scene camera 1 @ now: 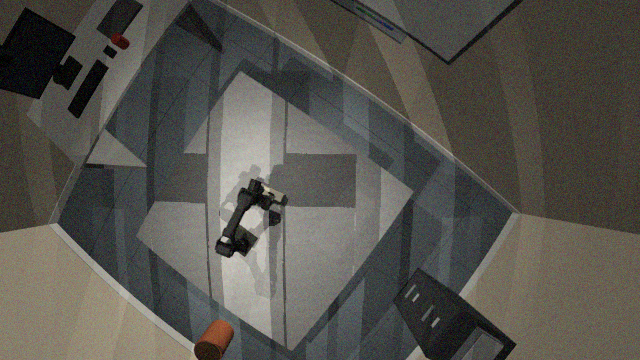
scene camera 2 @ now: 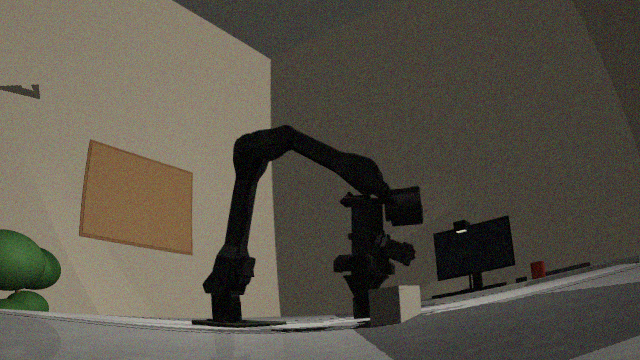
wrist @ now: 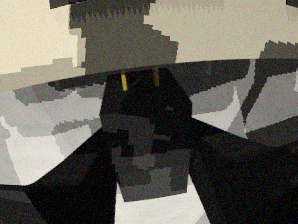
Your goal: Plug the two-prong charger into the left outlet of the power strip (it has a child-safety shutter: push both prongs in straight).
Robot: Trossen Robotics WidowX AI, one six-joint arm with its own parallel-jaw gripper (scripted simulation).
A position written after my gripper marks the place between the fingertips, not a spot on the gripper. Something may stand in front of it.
Note:
In view: my gripper (scene camera 2: 367,312) and a black charger (wrist: 147,117).
My gripper also shows in the wrist view (wrist: 144,125).

